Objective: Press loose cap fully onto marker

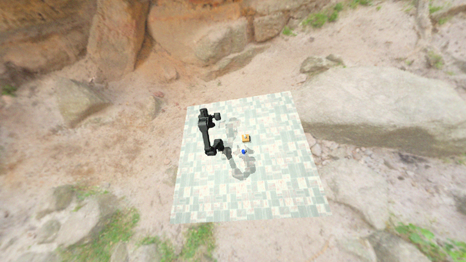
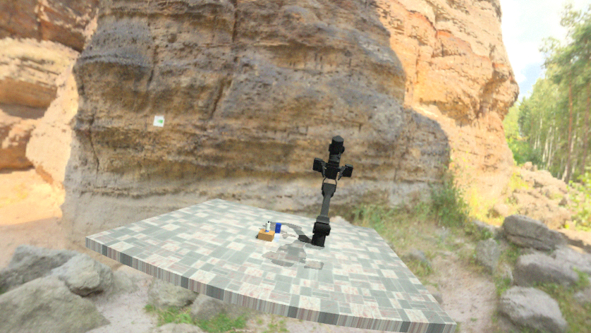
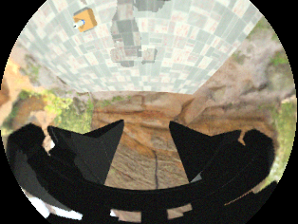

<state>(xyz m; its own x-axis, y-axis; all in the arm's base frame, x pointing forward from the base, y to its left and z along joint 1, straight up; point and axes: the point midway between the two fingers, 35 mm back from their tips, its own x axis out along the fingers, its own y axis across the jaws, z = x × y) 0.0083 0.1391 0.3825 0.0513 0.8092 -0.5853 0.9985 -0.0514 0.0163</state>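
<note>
My gripper tip is now 22 cm short of the blue cap, 24 cm to the left of it and 34 cm above it. Round my gripper tip: tan holder block (26 cm ahead, 9 cm to the right, 35 cm below).
</note>
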